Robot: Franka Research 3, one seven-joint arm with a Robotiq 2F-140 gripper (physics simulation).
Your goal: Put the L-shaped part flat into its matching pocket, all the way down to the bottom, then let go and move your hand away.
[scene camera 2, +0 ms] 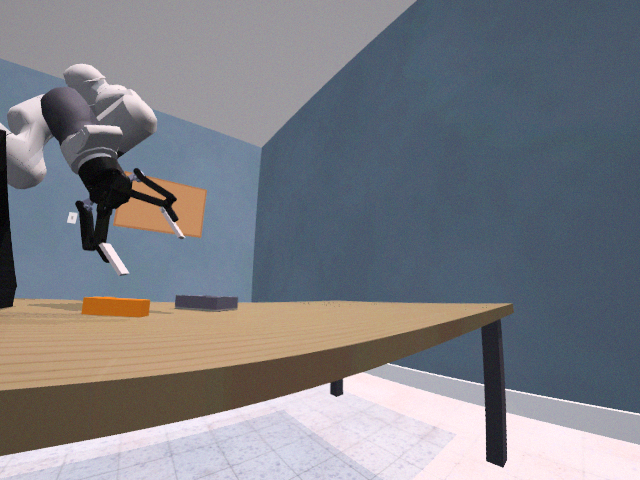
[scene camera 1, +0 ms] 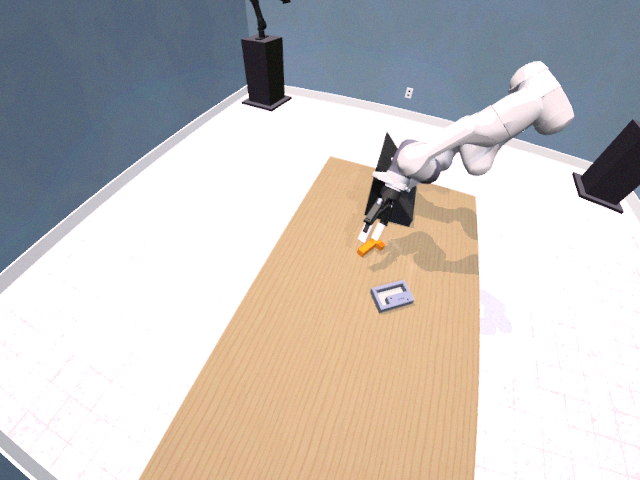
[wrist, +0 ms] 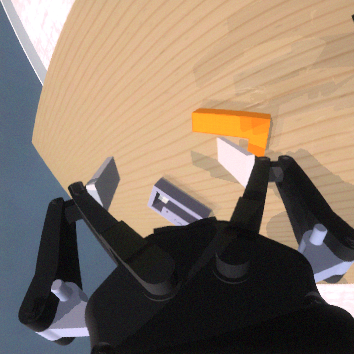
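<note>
The orange L-shaped part (scene camera 1: 367, 248) (scene camera 2: 115, 306) (wrist: 220, 124) lies flat on the table, outside the pocket. The grey-blue block with the L-shaped pocket (scene camera 1: 400, 299) (scene camera 2: 205, 303) (wrist: 184, 199) lies flat a short way from it; in scene camera 1 the pocket is empty with a pale bottom. My gripper (scene camera 1: 370, 237) (scene camera 2: 153, 255) (wrist: 167, 157) is wide open and empty, tilted, above the table near the orange part. In the wrist view one white fingertip overlaps the edge of the part's short leg; scene camera 2 shows both tips above the part's height.
The wooden table (scene camera 1: 320, 361) (scene camera 2: 310, 335) (wrist: 125, 75) bears both pieces. A black upright panel (scene camera 1: 385, 155) stands behind the gripper at the table's far end. Dark pedestals (scene camera 1: 264, 72) (scene camera 1: 612, 170) stand on the floor beyond the table.
</note>
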